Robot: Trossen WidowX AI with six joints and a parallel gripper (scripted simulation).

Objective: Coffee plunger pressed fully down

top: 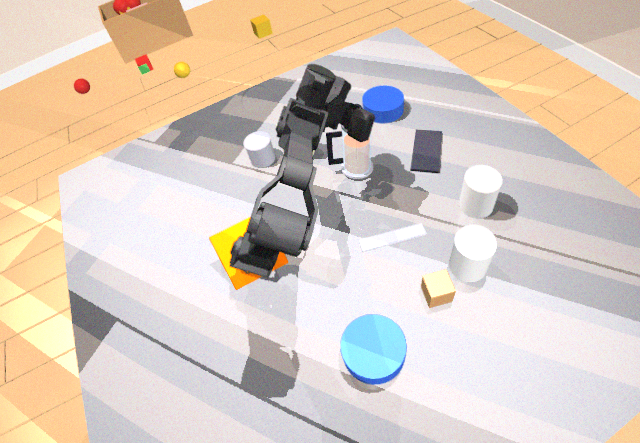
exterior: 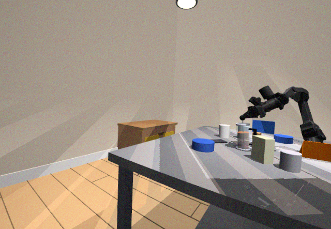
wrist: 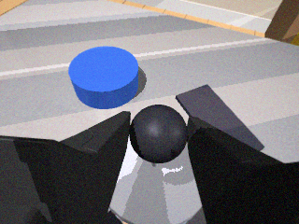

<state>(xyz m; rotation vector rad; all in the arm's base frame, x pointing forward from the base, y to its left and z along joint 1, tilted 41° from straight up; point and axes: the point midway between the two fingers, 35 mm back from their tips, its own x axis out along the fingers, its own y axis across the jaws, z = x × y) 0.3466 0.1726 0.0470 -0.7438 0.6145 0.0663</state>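
The coffee press lies 90 mm below my gripper tip and 30 mm behind it. Also, from my gripper tip: dark flat plate (180 mm below, 160 mm ahead, 70 mm to the right); white strip (230 mm to the right, 180 mm below, 80 mm behind); pale yellow block (140 mm to the left, 130 mm below, 110 mm behind).
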